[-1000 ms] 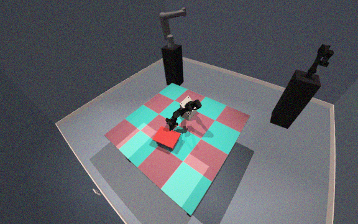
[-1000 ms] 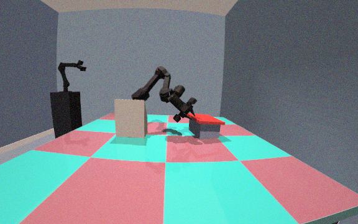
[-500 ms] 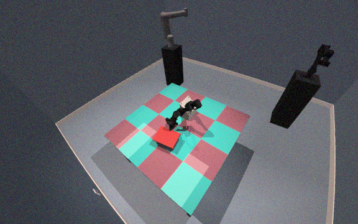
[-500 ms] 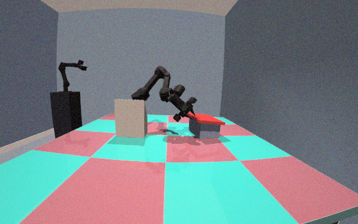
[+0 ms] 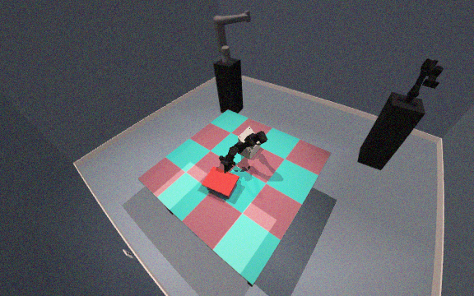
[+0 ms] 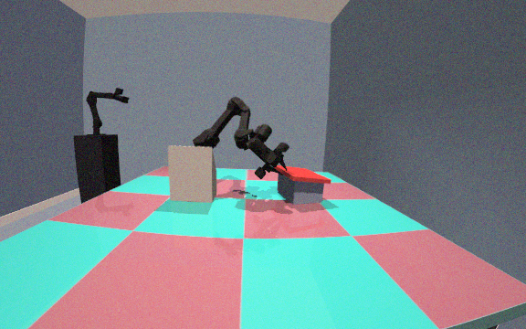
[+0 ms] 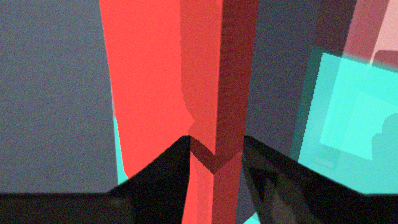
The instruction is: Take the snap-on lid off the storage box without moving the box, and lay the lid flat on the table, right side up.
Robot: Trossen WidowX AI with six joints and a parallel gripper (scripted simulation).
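My gripper tip is 80 mm short of the red lid and 10 mm to the right of it. Round my gripper tip: grey storage box 80 mm ahead, 10 mm to the left, 60 mm below.
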